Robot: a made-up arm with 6 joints.
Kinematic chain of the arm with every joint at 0, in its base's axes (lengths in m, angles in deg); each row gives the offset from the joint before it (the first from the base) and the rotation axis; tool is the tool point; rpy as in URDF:
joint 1: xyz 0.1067 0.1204 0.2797 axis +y
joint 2: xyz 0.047 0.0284 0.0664 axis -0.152 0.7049 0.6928
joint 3: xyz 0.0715 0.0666 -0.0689 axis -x
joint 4: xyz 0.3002 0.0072 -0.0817 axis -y
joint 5: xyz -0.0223 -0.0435 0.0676 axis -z
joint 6: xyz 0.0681 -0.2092 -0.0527 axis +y
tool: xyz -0.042 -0.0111 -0.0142 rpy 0 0 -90
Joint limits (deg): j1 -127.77..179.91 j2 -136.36..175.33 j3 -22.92..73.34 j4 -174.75..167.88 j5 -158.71..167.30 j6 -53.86..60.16
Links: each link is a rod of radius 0.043 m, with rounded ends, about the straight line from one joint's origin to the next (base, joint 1, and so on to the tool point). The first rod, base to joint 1, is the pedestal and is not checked.
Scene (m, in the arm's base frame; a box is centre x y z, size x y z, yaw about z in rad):
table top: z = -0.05
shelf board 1: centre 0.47 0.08 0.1 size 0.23 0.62 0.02 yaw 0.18
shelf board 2: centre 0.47 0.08 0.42 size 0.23 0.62 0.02 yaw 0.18
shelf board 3: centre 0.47 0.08 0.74 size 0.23 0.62 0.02 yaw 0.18
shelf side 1: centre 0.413 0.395 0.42 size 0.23 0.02 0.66 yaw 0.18
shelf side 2: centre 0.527 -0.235 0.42 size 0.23 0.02 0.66 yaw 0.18
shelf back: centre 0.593 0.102 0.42 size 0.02 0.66 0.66 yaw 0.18
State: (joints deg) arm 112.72 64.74 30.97 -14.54 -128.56 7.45
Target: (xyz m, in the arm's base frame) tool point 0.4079 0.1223 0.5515
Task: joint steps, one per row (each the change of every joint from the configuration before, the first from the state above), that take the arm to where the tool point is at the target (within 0.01 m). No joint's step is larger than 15 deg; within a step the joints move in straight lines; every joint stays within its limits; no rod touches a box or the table.
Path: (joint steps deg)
1: 12.10 10.43 3.11 -4.70 -6.03 -6.42
2: 12.11 10.43 3.12 -4.71 -6.03 -6.42
3: 12.10 10.43 3.11 -4.70 -6.03 -6.42
4: 12.10 10.43 3.12 -4.71 -6.03 -6.43
5: 12.11 10.43 3.11 -4.70 -6.03 -6.42

